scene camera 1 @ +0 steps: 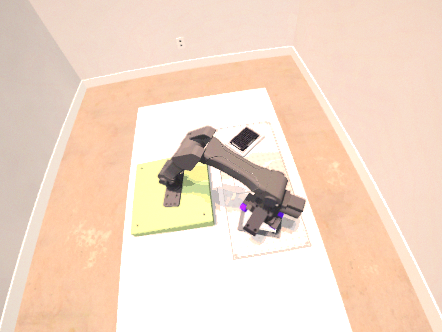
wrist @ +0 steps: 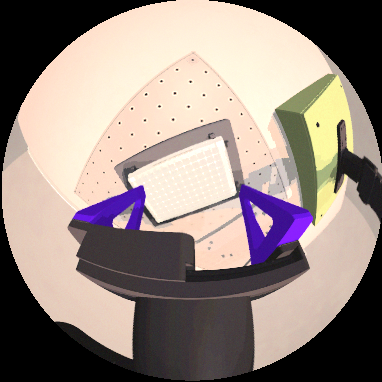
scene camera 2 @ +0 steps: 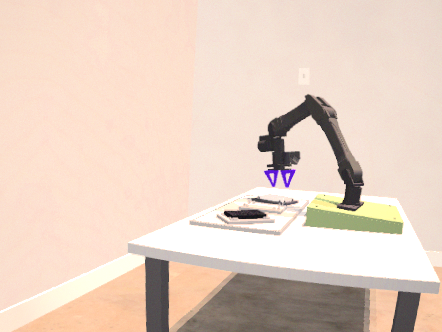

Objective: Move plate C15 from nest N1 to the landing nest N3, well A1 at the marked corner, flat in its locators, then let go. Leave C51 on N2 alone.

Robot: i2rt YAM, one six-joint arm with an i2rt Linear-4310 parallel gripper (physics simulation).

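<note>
A white plate with a grid of wells lies in a dark grey nest. A black plate sits on a white nest at the board's other end. Between them is a pale nest with no plate on it, mostly hidden by the arm in scene camera 1. Plate and nest labels are not readable. My gripper is open and empty above the white plate, its purple fingers apart toward the plate's two ends, with a gap below the tips.
A pale perforated board carries the nests on the white table. The arm's green base block stands beside the board. The arm reaches over the board's middle.
</note>
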